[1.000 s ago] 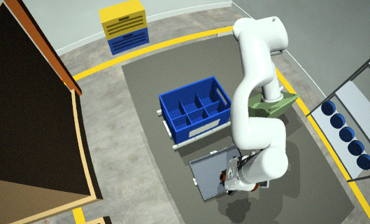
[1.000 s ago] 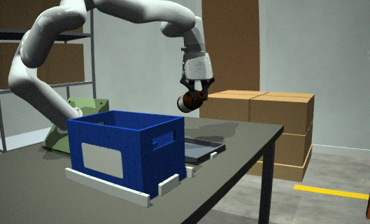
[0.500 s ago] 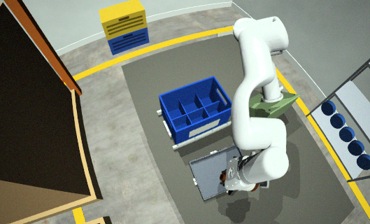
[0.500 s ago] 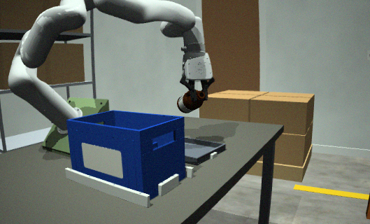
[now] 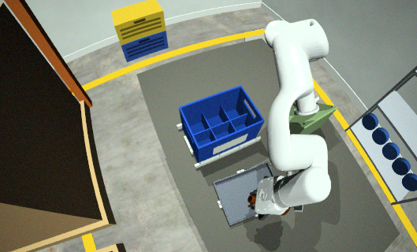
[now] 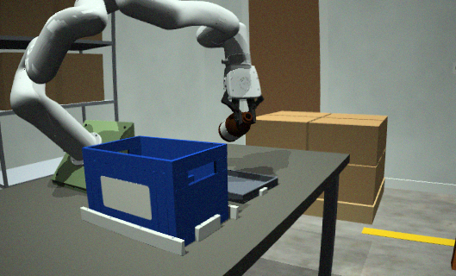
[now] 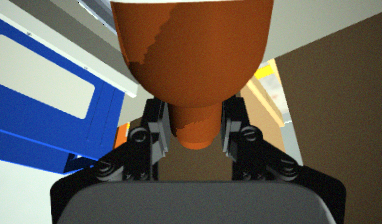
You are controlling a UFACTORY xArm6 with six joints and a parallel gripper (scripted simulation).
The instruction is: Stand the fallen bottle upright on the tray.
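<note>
Right now the brown bottle is 40 mm behind my hand, 30 mm to the left of it and 20 mm below it. Also, from my hand: grey tray: 190 mm below, 50 mm behind, 30 mm to the right; then blue crate: 330 mm to the right, 120 mm below, 90 mm behind.
</note>
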